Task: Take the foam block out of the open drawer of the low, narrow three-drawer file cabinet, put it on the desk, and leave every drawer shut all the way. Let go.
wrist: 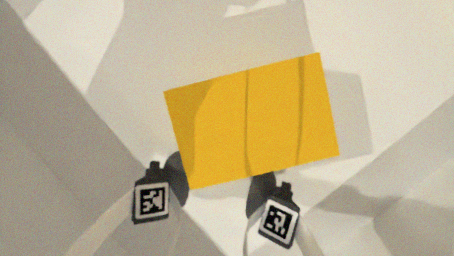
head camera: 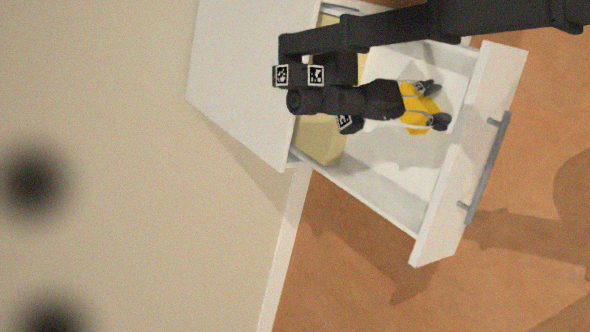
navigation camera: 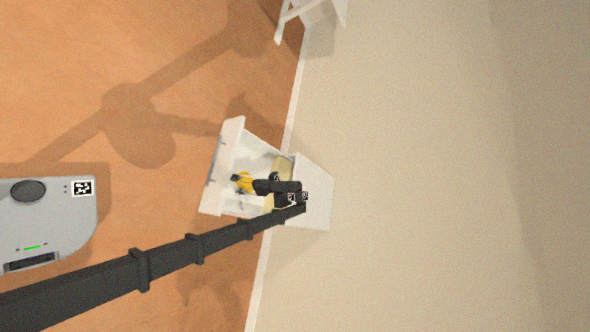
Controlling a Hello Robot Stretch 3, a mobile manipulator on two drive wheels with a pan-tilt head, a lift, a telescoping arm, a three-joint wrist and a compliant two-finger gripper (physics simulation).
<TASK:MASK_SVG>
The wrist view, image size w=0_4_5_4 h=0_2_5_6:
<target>my gripper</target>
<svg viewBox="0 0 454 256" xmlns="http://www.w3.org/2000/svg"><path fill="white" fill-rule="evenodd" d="M253 176L246 200L245 213L249 220L247 221L244 236L243 256L248 256L247 233L260 218L259 235L287 250L292 247L295 238L303 256L324 256L313 234L299 215L300 208L292 201L291 183L282 181L281 187L278 187L273 171ZM180 151L170 155L163 168L160 168L160 161L151 161L149 169L146 169L145 177L135 181L135 187L114 203L91 225L64 256L92 256L110 233L131 212L133 224L167 219L169 202L179 222L168 256L173 256L180 232L181 207L186 204L189 194L189 184Z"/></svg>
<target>yellow foam block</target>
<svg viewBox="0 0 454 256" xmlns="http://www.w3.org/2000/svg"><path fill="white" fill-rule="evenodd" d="M319 52L163 91L190 190L340 155Z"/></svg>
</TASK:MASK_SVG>
